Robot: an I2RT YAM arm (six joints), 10 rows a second.
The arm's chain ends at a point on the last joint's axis. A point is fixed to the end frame.
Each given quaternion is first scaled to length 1.
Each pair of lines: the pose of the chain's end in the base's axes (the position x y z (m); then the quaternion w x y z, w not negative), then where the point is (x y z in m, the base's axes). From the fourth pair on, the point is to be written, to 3 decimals.
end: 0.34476, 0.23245, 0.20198, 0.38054, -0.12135, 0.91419, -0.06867
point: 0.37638 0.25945 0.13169
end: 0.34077, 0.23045, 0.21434, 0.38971, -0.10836, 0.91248, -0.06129
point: 0.37410 0.25868 0.14534
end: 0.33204, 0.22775, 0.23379, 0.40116, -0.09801, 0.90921, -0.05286
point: 0.36723 0.25737 0.16631
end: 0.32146, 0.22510, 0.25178, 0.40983, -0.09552, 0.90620, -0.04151
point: 0.358 0.257 0.186
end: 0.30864, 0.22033, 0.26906, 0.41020, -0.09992, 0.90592, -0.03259
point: 0.344 0.253 0.203
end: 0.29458, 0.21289, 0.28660, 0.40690, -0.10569, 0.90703, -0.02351
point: 0.329 0.247 0.221
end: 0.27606, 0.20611, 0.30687, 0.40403, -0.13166, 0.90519, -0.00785
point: 0.308 0.243 0.241
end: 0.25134, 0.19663, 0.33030, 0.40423, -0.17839, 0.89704, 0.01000
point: 0.279 0.236 0.264
